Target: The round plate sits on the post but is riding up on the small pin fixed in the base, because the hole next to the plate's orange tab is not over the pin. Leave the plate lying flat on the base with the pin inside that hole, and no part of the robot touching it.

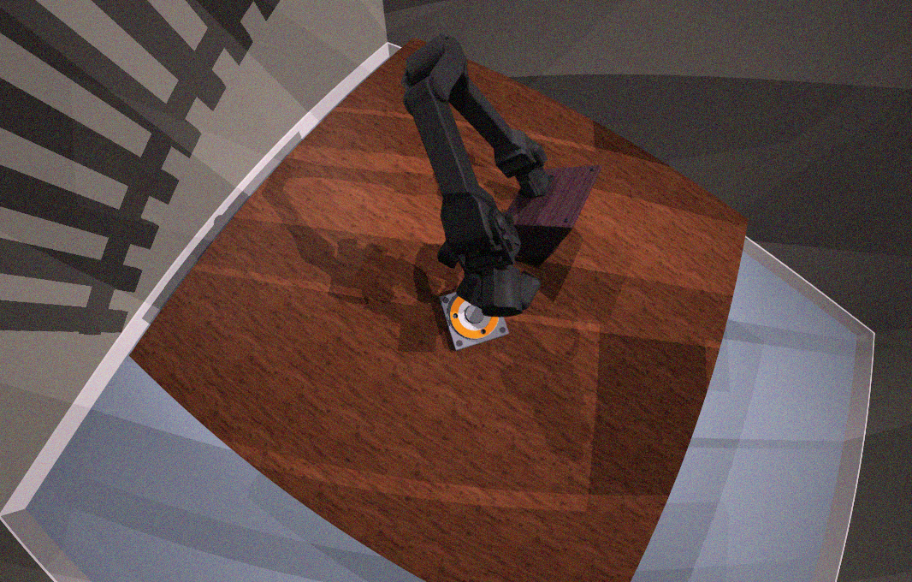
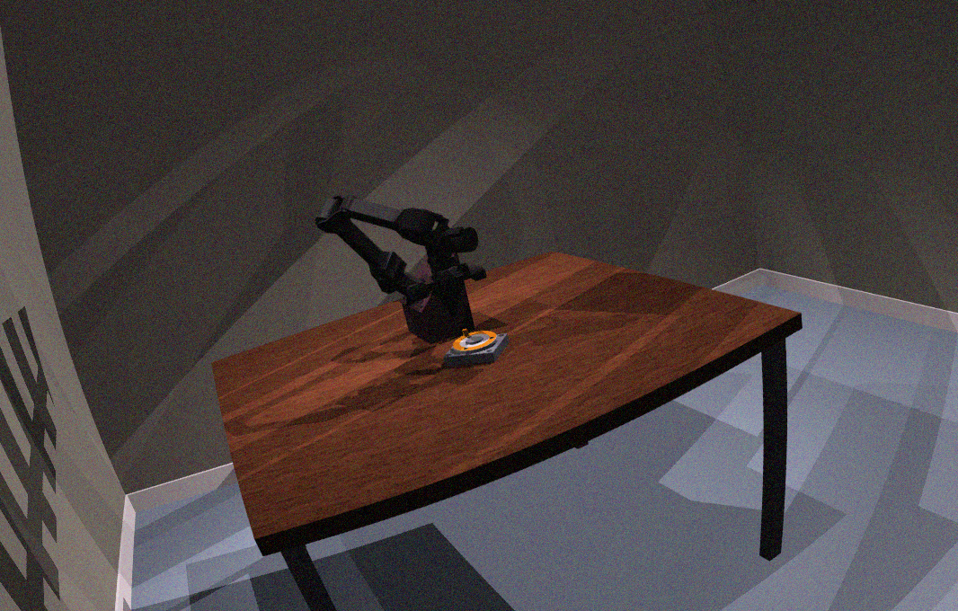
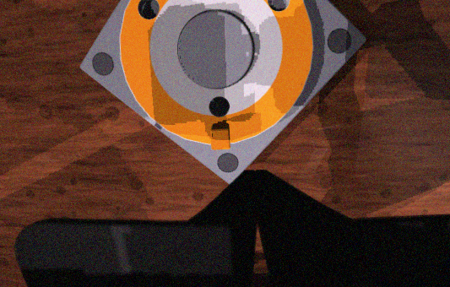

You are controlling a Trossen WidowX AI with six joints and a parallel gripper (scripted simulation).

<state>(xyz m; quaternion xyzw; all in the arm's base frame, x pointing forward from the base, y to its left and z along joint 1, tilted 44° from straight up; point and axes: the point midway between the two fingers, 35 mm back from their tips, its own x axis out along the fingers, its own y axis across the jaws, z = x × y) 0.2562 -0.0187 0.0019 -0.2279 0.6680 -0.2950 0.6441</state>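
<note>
Right now the square grey base is 7 cm below my gripper tip, 5 cm ahead of it and 1 cm to the left of it.
</note>
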